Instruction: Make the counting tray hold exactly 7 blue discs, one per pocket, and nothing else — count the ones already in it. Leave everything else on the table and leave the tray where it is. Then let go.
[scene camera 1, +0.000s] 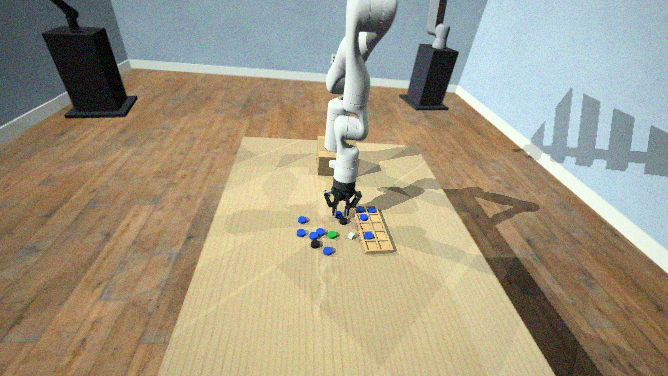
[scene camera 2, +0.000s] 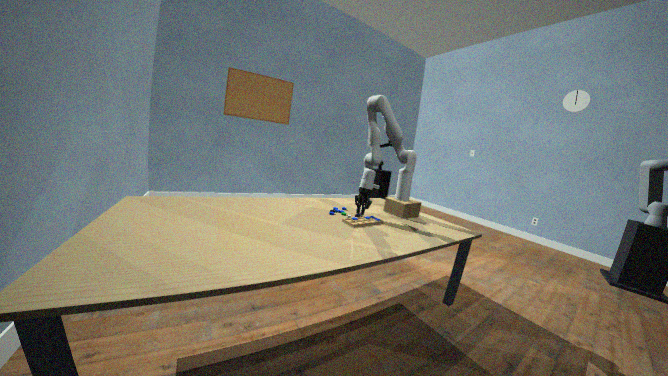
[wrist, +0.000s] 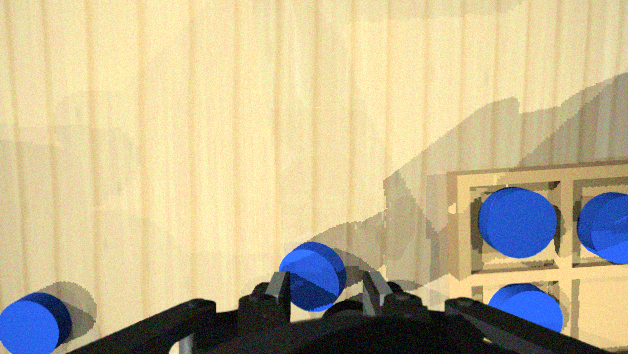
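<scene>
The counting tray (scene camera 1: 380, 251) (wrist: 520, 174) has blue discs in both far pockets (scene camera 1: 360, 209) (scene camera 1: 371, 210) (wrist: 517, 222) (wrist: 607, 230), one (scene camera 1: 363, 217) (wrist: 527, 307) in the second row's left pocket, and one (scene camera 1: 368, 235) in the left column nearer the front. My gripper (scene camera 1: 341, 216) (scene camera 2: 359, 215) (wrist: 326, 293) is partly open and empty, low left of the tray. A loose blue disc (scene camera 1: 338, 214) (wrist: 312, 276) lies by the left fingertip, partly hidden in the wrist view. A black disc (scene camera 1: 343, 221) (wrist: 344, 309) lies beside it, mostly hidden there by the gripper.
Loose blue discs (scene camera 1: 302, 220) (scene camera 1: 301, 233) (scene camera 1: 313, 235) (scene camera 1: 320, 231) (scene camera 1: 327, 251) lie to the left. A green disc (scene camera 1: 332, 234), another black disc (scene camera 1: 315, 244) and a small white piece (scene camera 1: 351, 236) lie near them. The arm's wooden base block (scene camera 2: 401, 207) stands behind.
</scene>
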